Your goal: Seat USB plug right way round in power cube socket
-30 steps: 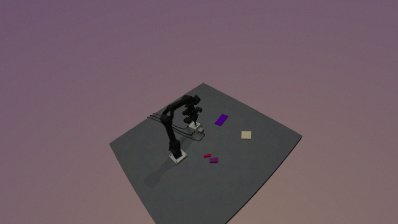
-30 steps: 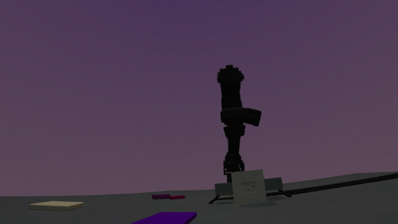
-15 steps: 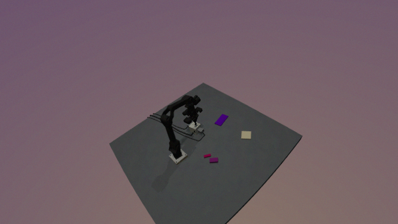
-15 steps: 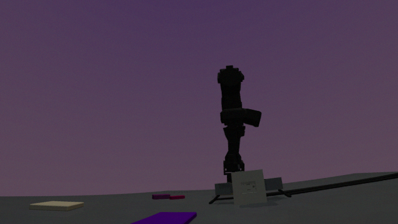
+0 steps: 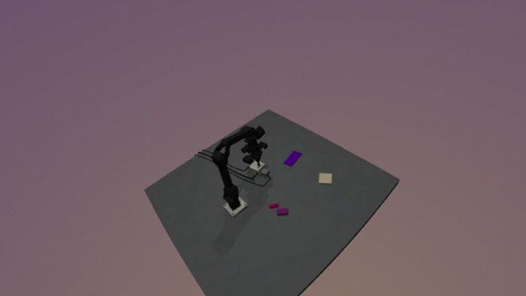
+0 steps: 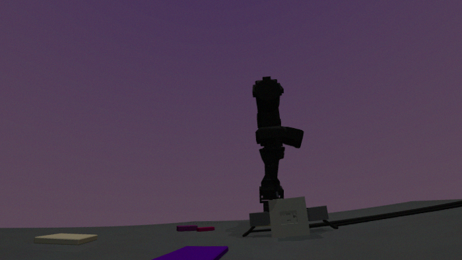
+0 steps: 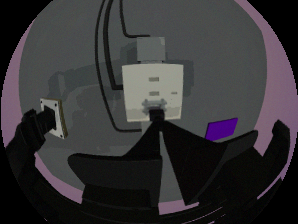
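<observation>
Now: gripper tip 2 cm above the dark USB plug. Round my gripper tip: purple flat card: 25 cm ahead, 2 cm to the right, 12 cm below; then magenta block: 6 cm behind, 35 cm to the right, 11 cm below; then cream tile: 30 cm ahead, 31 cm to the right, 12 cm below.
</observation>
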